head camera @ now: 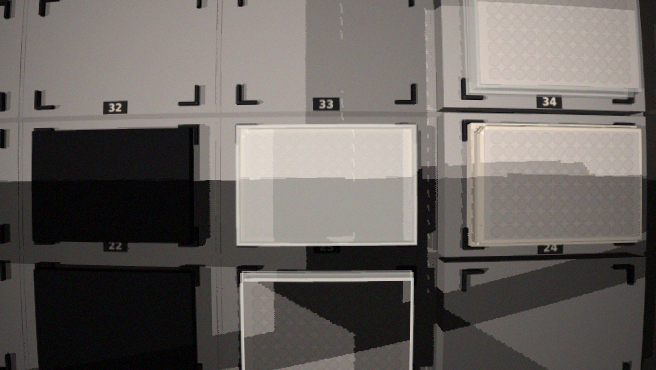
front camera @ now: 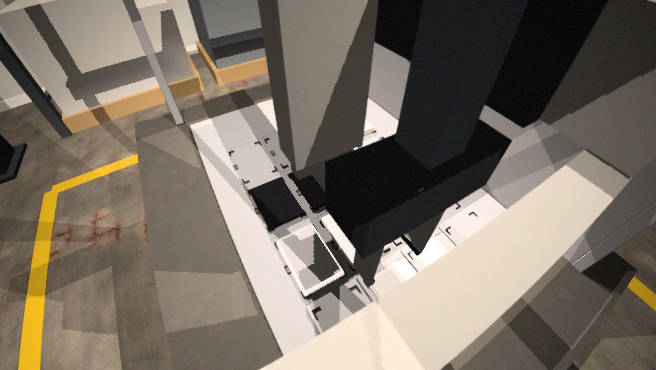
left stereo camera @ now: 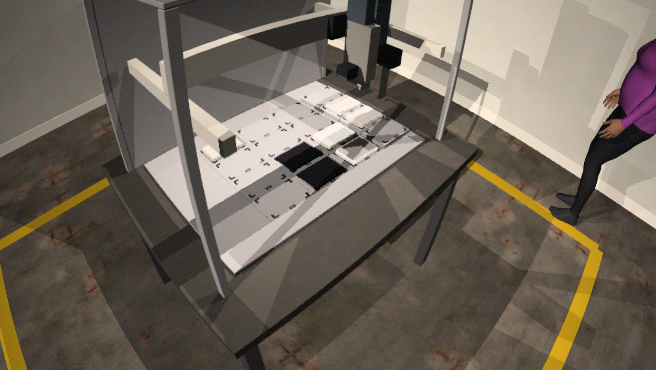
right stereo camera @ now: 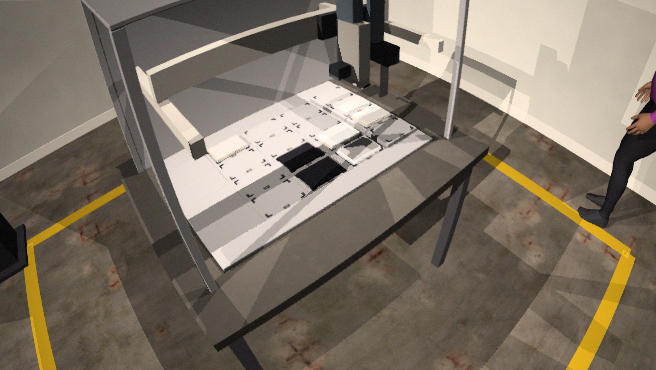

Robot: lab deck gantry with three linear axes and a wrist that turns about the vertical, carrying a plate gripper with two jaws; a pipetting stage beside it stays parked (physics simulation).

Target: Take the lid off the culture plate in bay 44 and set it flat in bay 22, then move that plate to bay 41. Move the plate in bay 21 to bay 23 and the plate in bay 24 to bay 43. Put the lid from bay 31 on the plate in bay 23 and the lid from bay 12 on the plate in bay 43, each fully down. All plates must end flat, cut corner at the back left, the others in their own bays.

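Pixels of known places: gripper, fingertip midpoint: (front camera: 388, 259) (left stereo camera: 372, 92) (right stereo camera: 374, 91); robot's base, origin of the base link: (front camera: 229, 153) (left stereo camera: 274, 217) (right stereo camera: 268, 216).
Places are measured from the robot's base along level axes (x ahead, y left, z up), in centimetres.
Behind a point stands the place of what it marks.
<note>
My gripper (front camera: 393, 266) @[y 10.5, x 52.2, z 16.0 cm] (left stereo camera: 382, 95) @[y 10.5, x 52.2, z 16.0 cm] (right stereo camera: 383, 94) @[y 10.5, x 52.2, z 16.0 cm] is open and empty, raised above the deck around bays 24 and 34; its exact height is unclear. The cream welled plate in bay 24 (head camera: 555, 200) @[y 13.9, x 54.9, z 2.9 cm] (left stereo camera: 365, 116) @[y 14.0, x 54.9, z 2.9 cm] lies flat, cut corner at back left. A pale plate with a clear, white-rimmed cover lies in bay 23 (head camera: 326, 150) @[y 17.4, x 39.2, z 1.7 cm] (left stereo camera: 334, 135) @[y 14.0, x 38.4, z 1.7 cm] (right stereo camera: 339, 135) @[y 13.7, x 38.8, z 1.7 cm]. Black flat pieces fill bay 22 (head camera: 112, 185) @[y 15.0, x 23.2, z 0.8 cm] (left stereo camera: 300, 156) @[y 14.1, x 22.7, z 0.8 cm] and the bay in front of it (head camera: 117, 315) @[y 5.2, x 23.3, z 0.8 cm] (left stereo camera: 321, 172) @[y 4.0, x 22.2, z 0.8 cm]. A cream plate (right stereo camera: 228, 148) @[y 35.1, x 6.2, z 1.5 cm] lies at the far left, partly hidden in the left stereo view.
A clear-covered welled plate (head camera: 327, 325) @[y 5.0, x 39.2, z 1.4 cm] (left stereo camera: 356, 151) @[y 3.3, x 37.6, z 1.4 cm] lies in front of bay 23. A pale welled plate in bay 34 (head camera: 555, 50) @[y 24.3, x 55.1, z 2.9 cm] lies behind bay 24. The parked pipetting stage (front camera: 325, 75) (left stereo camera: 361, 52) stands beside my gripper. A beam (front camera: 490, 265) @[y 2.9, x 62.0, z 40.0 cm] hides part of the deck's right side.
</note>
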